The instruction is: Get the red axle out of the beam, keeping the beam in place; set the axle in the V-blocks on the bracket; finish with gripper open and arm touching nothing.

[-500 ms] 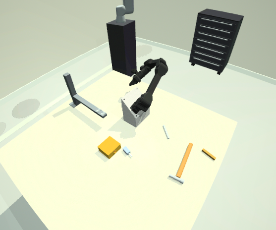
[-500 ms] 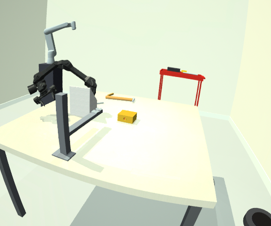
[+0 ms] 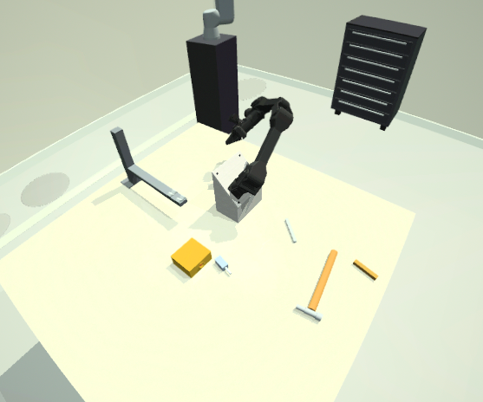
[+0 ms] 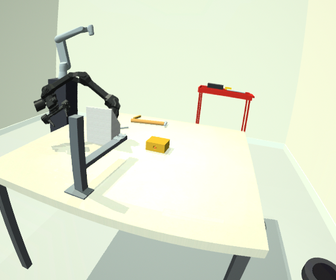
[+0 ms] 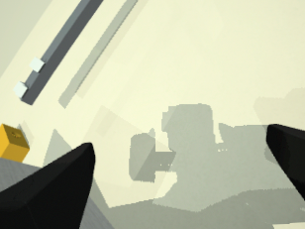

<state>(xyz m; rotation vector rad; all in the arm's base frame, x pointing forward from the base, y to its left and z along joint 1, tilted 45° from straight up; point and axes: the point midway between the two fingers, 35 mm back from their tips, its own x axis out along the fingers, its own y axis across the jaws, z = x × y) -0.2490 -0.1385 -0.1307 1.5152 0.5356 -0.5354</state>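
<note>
Right now the pale cube is 480 mm ahead of my gripper tip, 310 mm to the left of it and 140 mm below it. Also, from my gripper tip: yellow beam 520 mm ahead, 190 mm to the left, 130 mm below; orange bar 760 mm to the left, 230 mm ahead, 140 mm below; white rod 440 mm to the left, 200 mm ahead, 140 mm below.
</note>
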